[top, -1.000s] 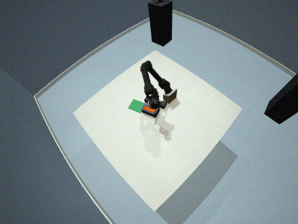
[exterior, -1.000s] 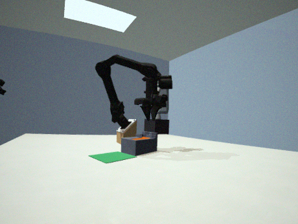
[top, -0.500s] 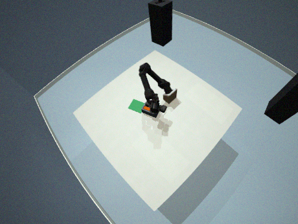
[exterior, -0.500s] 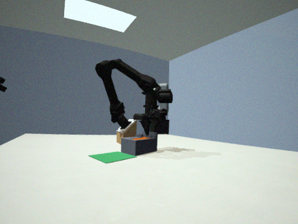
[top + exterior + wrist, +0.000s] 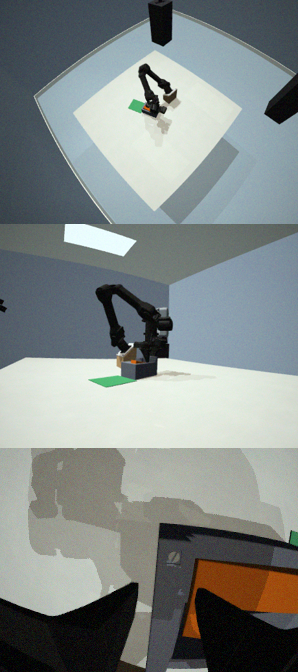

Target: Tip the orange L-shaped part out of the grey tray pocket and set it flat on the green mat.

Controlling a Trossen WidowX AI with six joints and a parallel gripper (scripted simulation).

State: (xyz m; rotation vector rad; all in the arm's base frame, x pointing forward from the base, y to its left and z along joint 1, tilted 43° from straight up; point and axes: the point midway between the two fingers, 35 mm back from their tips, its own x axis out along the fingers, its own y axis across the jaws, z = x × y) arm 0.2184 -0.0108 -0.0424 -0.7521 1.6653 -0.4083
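Right now my gripper tip is 1 cm short of the orange L-shaped part, 6 cm to the left of it and 1 cm above it. The rest, counted from my gripper tip: green mat 5 cm ahead, 22 cm to the right, 7 cm below.
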